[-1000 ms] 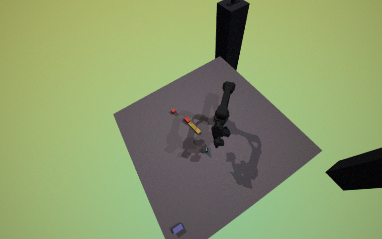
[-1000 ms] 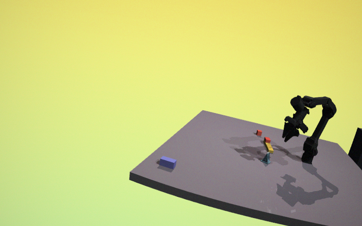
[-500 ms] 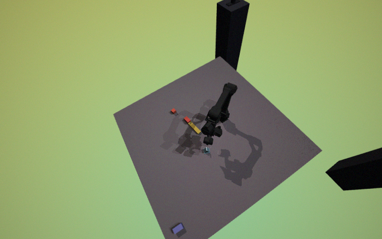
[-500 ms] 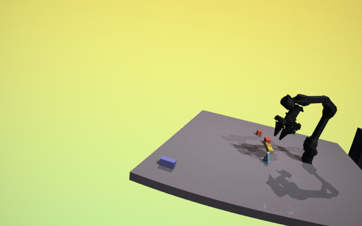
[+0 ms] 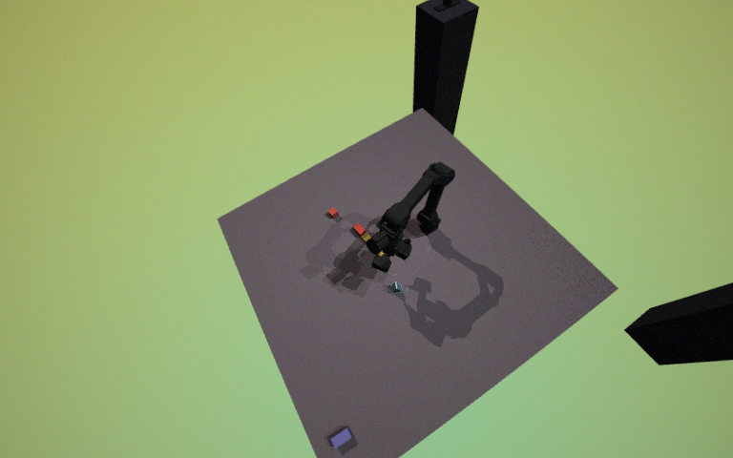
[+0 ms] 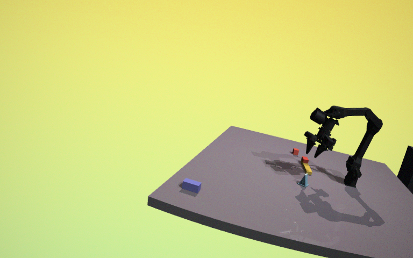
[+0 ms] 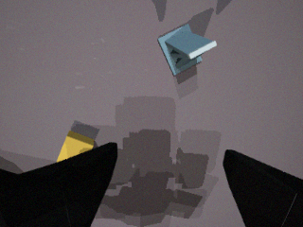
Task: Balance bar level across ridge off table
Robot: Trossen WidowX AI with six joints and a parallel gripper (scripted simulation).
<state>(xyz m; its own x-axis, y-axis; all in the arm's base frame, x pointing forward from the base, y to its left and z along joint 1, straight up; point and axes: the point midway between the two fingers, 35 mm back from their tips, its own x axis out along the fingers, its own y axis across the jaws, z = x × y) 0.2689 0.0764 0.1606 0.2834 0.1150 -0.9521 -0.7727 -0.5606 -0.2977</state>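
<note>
Now: gripper tip 1 cm short of the teal ridge, 8 cm to the right of it and 10 cm above it. From my gripper tip the other things lie so: blue block 46 cm ahead, 42 cm to the left, 11 cm below; then small red cube 5 cm ahead, 39 cm to the right, 11 cm below.
</note>
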